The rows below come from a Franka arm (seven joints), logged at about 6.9 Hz.
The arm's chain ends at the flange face. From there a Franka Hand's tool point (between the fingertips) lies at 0.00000 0.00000 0.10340 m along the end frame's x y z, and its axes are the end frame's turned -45 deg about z.
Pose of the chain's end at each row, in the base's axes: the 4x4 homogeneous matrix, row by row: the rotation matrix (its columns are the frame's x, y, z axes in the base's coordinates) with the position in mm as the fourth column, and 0 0 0 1 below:
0.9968 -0.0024 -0.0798 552.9; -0.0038 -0.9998 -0.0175 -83.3; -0.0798 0.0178 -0.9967 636.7; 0 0 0 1
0.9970 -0.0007 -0.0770 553.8; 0.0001 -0.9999 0.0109 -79.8; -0.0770 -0.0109 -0.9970 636.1; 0 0 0 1
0.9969 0.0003 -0.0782 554.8; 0.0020 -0.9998 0.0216 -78.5; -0.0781 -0.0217 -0.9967 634.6; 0 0 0 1
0.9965 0.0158 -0.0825 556.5; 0.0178 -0.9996 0.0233 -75.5; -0.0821 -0.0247 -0.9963 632.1; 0 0 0 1
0.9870 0.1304 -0.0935 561.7; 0.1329 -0.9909 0.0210 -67.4; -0.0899 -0.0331 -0.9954 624.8; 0 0 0 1
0.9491 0.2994 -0.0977 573.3; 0.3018 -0.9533 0.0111 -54.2; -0.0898 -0.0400 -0.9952 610.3; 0 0 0 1
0.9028 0.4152 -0.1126 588.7; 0.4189 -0.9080 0.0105 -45.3; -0.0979 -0.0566 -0.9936 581.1; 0 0 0 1
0.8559 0.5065 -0.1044 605.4; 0.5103 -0.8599 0.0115 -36.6; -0.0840 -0.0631 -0.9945 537.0; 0 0 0 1
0.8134 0.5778 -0.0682 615.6; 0.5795 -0.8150 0.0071 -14.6; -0.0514 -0.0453 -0.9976 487.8; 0 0 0 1
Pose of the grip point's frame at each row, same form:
0.7065 0.7031 -0.0798 544.6; 0.7043 -0.7097 -0.0175 -85.1; -0.0690 -0.0438 -0.9967 533.6; 0 0 0 1
0.7055 0.7045 -0.0770 545.8; 0.7071 -0.7070 0.0109 -78.7; -0.0467 -0.0622 -0.9970 533.0; 0 0 0 1
0.7047 0.7051 -0.0782 546.7; 0.7084 -0.7056 0.0216 -76.3; -0.0399 -0.0706 -0.9967 531.5; 0 0 0 1
0.6935 0.7158 -0.0825 548.0; 0.7194 -0.6942 0.0233 -73.1; -0.0406 -0.0755 -0.9963 529.1; 0 0 0 1
0.6057 0.7901 -0.0935 552.0; 0.7946 -0.6067 0.0210 -65.2; -0.0402 -0.0870 -0.9954 521.9; 0 0 0 1
0.4594 0.8828 -0.0977 563.2; 0.8875 -0.4607 0.0111 -53.1; -0.0352 -0.0918 -0.9952 507.4; 0 0 0 1
0.3448 0.9320 -0.1126 577.1; 0.9383 -0.3458 0.0105 -44.2; -0.0292 -0.1092 -0.9936 478.4; 0 0 0 1
0.2471 0.9634 -0.1044 594.6; 0.9689 -0.2472 0.0115 -35.4; -0.0148 -0.1040 -0.9945 434.2; 0 0 0 1
0.1666 0.9837 -0.0682 608.5; 0.9861 -0.1665 0.0071 -13.9; -0.0043 -0.0684 -0.9976 384.6; 0 0 0 1

